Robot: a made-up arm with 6 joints.
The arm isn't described. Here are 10 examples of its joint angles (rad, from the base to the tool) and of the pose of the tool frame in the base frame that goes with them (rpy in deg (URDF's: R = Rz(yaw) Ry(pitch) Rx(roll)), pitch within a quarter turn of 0, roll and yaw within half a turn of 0; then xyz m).
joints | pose
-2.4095 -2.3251 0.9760 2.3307 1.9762 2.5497 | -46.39 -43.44 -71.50 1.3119 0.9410 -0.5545
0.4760 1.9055 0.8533 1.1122 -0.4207 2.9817 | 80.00 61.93 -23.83 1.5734 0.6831 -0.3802
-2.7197 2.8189 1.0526 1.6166 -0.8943 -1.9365 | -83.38 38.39 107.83 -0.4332 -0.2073 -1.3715
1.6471 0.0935 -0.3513 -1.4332 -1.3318 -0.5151 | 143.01 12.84 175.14 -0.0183 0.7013 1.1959
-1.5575 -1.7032 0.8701 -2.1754 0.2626 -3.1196 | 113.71 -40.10 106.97 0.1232 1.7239 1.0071
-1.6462 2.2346 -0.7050 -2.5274 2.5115 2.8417 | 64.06 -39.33 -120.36 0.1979 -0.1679 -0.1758
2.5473 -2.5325 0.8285 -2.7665 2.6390 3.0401 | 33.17 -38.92 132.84 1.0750 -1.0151 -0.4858
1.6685 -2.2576 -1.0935 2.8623 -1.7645 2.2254 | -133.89 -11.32 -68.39 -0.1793 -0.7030 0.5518
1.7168 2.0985 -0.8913 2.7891 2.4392 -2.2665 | -79.35 -45.62 116.96 -0.2794 0.2418 -0.2360
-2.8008 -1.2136 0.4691 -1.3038 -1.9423 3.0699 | 177.55 19.47 -88.06 0.8809 0.3843 1.7843
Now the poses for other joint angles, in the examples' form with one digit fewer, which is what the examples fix.
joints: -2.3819 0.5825 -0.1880 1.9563 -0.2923 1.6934
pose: 138.4 36.1 -155.8 -0.933 -1.019 1.199
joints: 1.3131 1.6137 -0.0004 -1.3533 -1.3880 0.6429
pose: 145.6 9.9 178.1 0.285 0.865 -0.244
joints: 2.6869 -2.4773 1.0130 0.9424 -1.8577 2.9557
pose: -66.6 -38.8 69.3 1.317 -0.476 -0.830
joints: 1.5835 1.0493 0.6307 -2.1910 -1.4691 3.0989
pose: -55.9 -29.1 158.7 -0.170 1.655 0.659
